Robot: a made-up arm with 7 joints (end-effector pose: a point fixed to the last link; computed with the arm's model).
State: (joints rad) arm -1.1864 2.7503 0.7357 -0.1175 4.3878 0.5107 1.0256
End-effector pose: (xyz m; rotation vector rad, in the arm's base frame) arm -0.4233 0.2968 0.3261 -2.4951 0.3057 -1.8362
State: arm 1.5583 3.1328 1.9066 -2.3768 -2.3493 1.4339 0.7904
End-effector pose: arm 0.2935 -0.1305 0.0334 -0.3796 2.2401 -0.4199
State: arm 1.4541 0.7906 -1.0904 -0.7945 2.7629 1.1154 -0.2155
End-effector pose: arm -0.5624 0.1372 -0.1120 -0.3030 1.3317 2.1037
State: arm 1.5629 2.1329 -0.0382 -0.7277 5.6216 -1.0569 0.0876
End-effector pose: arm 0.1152 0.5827 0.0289 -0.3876 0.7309 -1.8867
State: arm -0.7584 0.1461 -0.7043 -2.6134 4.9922 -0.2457 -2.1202
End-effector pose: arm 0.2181 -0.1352 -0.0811 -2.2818 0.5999 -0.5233
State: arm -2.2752 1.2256 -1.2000 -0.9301 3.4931 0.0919 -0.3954
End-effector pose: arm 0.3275 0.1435 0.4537 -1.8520 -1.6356 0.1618
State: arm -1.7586 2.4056 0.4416 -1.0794 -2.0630 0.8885 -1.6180
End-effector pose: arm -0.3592 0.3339 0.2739 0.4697 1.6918 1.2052
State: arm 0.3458 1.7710 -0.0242 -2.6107 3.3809 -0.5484 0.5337
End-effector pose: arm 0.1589 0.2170 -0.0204 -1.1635 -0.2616 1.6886
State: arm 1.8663 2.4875 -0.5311 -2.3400 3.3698 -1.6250 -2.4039
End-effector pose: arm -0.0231 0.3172 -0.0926 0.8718 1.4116 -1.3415
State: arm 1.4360 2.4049 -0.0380 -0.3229 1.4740 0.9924 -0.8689
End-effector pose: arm 0.2885 0.5217 0.1363 1.3282 1.1518 -0.3110
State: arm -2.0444 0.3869 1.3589 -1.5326 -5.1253 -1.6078 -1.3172
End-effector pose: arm 0.3367 0.1804 0.3168 0.1871 0.6924 -2.7248
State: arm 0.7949 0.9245 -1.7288 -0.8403 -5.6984 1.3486 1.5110
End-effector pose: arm -0.4267 0.2609 -0.3052 1.4426 1.2588 -0.0294
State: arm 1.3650 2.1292 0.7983 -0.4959 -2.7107 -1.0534 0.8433
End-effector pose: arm 0.2256 0.5429 0.1517 0.3235 2.0744 -1.2909
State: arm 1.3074 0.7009 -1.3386 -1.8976 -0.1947 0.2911 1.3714
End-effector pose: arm -0.3735 -0.0641 -0.1981 -0.7166 0.5338 0.6836
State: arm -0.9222 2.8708 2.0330 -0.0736 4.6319 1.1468 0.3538
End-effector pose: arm -0.4173 0.2087 0.3935 1.2392 -1.1178 2.5186
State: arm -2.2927 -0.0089 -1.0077 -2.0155 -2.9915 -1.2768 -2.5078
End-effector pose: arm 0.0679 -0.3780 0.1222 -0.1110 -2.1761 -1.8034
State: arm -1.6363 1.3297 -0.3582 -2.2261 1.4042 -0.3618 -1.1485
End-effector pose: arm 0.2020 0.0817 0.2828 -0.4516 2.2529 0.8809
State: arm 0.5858 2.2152 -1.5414 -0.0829 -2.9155 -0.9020 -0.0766
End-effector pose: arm 0.0808 0.5164 0.3156 2.1453 -1.8272 -0.2268
